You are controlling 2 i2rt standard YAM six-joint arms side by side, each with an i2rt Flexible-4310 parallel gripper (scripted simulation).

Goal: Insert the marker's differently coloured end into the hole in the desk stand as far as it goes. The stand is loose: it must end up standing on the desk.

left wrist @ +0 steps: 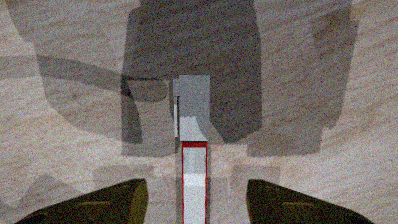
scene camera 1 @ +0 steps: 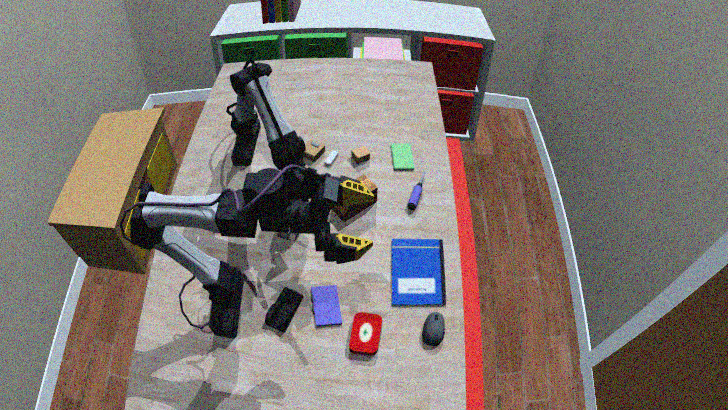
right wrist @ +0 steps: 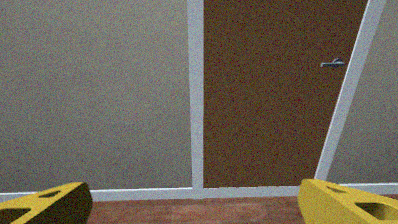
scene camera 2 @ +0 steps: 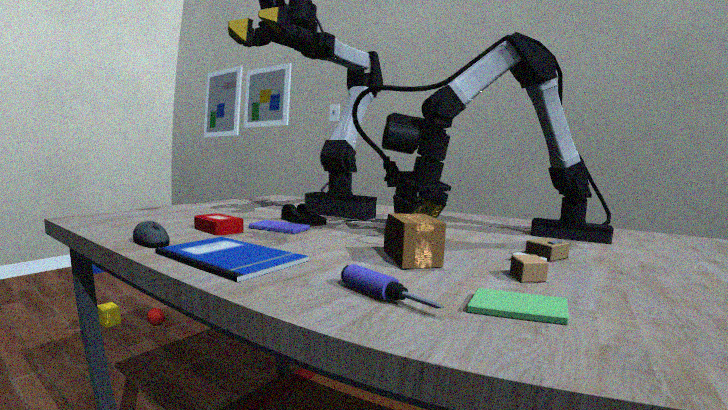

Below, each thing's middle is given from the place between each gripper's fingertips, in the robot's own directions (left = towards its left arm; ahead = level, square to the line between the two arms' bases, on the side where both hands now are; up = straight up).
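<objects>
From my left hand, the mouse [scene camera 2: 149, 233] is 38 cm ahead, 35 cm to the right and 1 cm below. You'd find the purple pad [scene camera 1: 326, 305] 10 cm ahead of that left hand, 27 cm to the right of it and 2 cm below it. As for the brown block-shaped stand [scene camera 2: 412, 240], it's 1 cm above my left hand, 6 cm to the left of it and 19 cm ahead. Going by their middles, that stand is the nearest to my left hand of the things named here.
From my right hand [scene camera 1: 373, 220], the mouse is 43 cm below, 18 cm ahead and 4 cm to the right. The brown block-shaped stand is 37 cm to the left of my right hand, 41 cm below it and 1 cm behind it, while the purple pad is 44 cm below that hand, 10 cm behind it and 4 cm to the left of it. By its middle, the pad is nearer to my left hand than to my right hand.
</objects>
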